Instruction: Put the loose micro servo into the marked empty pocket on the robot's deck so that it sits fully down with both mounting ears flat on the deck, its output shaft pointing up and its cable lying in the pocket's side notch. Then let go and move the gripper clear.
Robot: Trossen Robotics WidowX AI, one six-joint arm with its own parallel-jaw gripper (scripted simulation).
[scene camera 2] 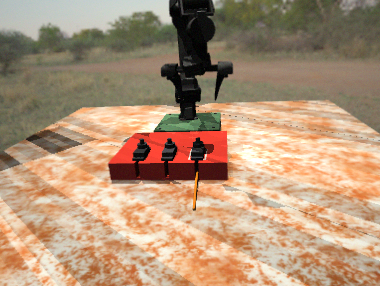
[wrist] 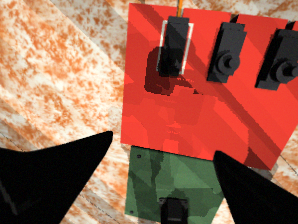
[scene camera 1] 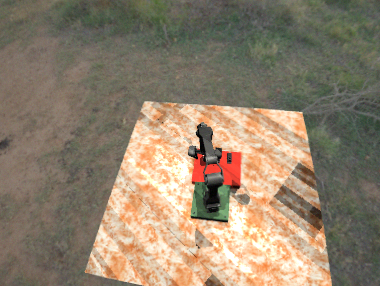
Labels:
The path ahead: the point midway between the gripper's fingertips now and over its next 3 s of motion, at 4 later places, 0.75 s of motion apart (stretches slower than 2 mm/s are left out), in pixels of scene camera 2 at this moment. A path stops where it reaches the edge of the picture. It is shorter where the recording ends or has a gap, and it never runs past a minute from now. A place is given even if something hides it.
The gripper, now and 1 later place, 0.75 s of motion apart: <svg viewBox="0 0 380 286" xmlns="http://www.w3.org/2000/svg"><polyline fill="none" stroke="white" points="198,100 198,88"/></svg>

